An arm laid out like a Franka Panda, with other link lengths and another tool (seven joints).
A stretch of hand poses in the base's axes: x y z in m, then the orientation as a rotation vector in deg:
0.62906 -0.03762 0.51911 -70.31 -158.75 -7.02
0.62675 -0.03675 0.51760 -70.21 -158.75 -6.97
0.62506 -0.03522 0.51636 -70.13 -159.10 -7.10
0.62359 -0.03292 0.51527 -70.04 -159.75 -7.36
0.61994 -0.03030 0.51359 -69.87 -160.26 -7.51
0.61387 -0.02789 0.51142 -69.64 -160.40 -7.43
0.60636 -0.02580 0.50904 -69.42 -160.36 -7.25
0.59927 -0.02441 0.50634 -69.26 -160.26 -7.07
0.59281 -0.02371 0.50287 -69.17 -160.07 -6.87
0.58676 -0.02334 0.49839 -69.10 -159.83 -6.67
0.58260 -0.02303 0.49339 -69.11 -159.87 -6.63
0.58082 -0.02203 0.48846 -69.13 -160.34 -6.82
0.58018 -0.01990 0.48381 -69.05 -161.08 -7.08
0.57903 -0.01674 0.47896 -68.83 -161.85 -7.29
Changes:
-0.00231 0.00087 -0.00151 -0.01 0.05 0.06
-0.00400 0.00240 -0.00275 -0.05 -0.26 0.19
-0.00547 0.00470 -0.00384 -0.13 -0.85 0.38
-0.00912 0.00732 -0.00552 -0.21 -1.27 0.60
-0.01519 0.00973 -0.00769 -0.27 -1.29 0.77
-0.02270 0.01182 -0.01007 -0.31 -1.13 0.91
-0.02979 0.01321 -0.01277 -0.35 -0.94 0.99
-0.03625 0.01391 -0.01624 -0.38 -0.69 1.01
-0.04230 0.01428 -0.02072 -0.39 -0.41 1.00
-0.04646 0.01459 -0.02572 -0.43 -0.43 1.01
-0.04824 0.01559 -0.03065 -0.50 -0.89 1.10
-0.04888 0.01772 -0.03530 -0.62 -1.57 1.30
-0.05003 0.02088 -0.04015 -0.75 -2.21 1.60

